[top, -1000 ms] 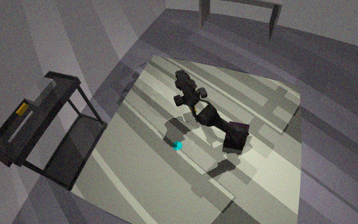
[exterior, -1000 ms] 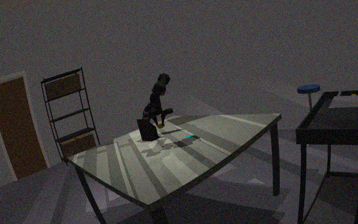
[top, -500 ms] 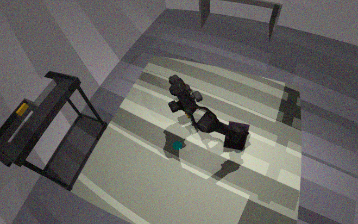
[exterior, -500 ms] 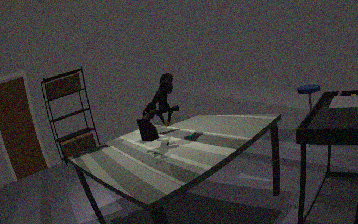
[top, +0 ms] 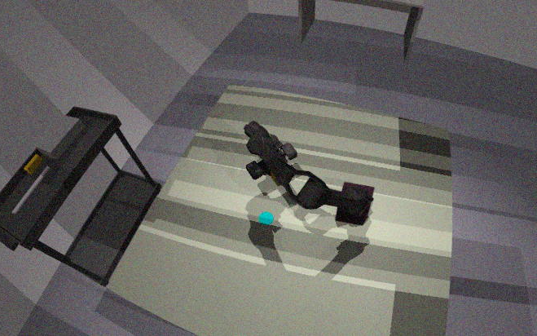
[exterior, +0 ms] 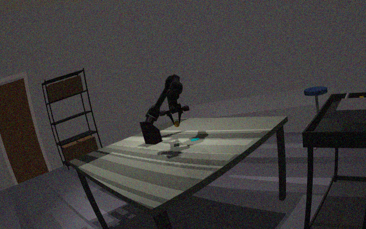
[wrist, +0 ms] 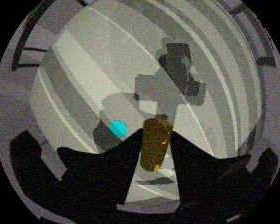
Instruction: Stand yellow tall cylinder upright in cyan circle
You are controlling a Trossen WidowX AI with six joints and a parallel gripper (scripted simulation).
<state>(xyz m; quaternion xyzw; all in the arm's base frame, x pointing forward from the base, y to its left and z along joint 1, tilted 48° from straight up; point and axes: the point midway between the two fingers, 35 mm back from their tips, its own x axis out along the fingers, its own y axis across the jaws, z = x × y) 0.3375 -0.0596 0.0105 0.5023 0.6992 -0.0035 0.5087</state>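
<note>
My gripper tip is now 150 mm above the cyan circle, 130 mm to the right of it and 10 mm short of it. The rest, counted from my gripper tip: yellow tall cylinder (20 mm to the left, 20 mm behind).
</note>
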